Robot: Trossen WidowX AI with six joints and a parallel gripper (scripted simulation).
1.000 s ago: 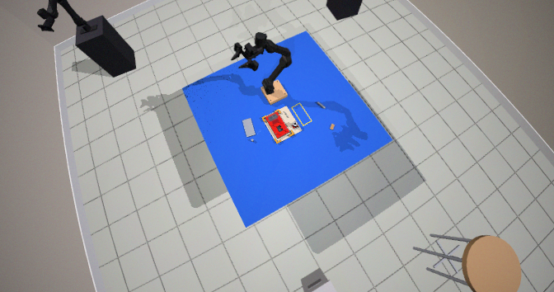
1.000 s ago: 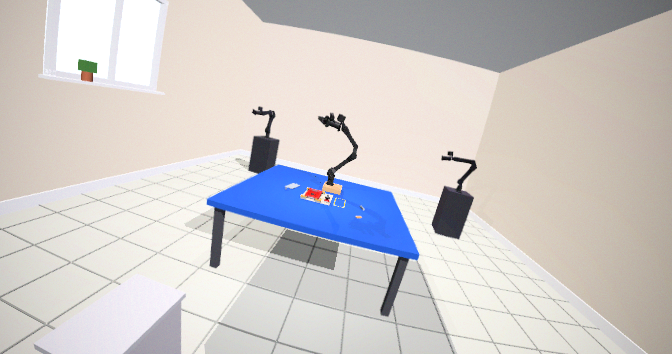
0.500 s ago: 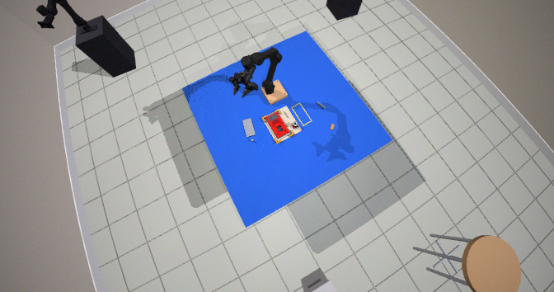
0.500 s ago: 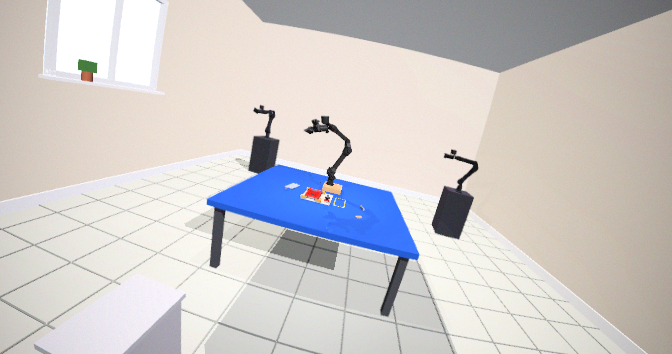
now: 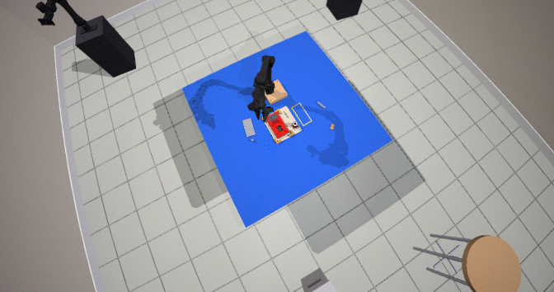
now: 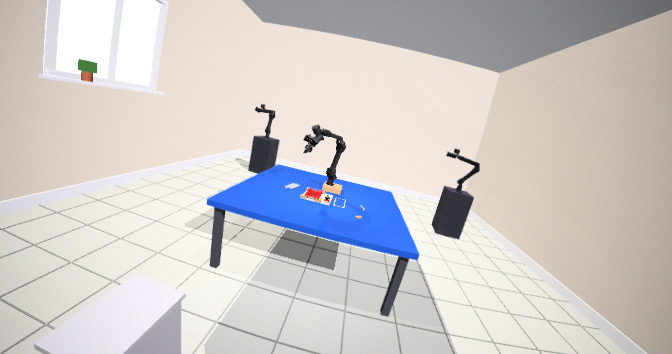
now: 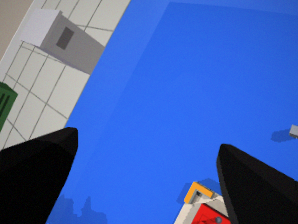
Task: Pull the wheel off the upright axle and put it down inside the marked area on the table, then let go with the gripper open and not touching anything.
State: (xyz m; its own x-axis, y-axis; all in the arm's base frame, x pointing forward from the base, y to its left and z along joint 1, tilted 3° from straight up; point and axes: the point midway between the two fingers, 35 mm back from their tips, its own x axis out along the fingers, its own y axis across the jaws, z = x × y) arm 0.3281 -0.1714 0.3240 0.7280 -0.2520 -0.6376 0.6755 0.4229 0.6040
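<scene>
The wheel is 30 cm below my gripper tip, 25 cm to the left of it and 1 cm behind it. The rest, counted from my gripper tip: brown piece (52 cm to the left, 34 cm below, 11 cm ahead).
</scene>
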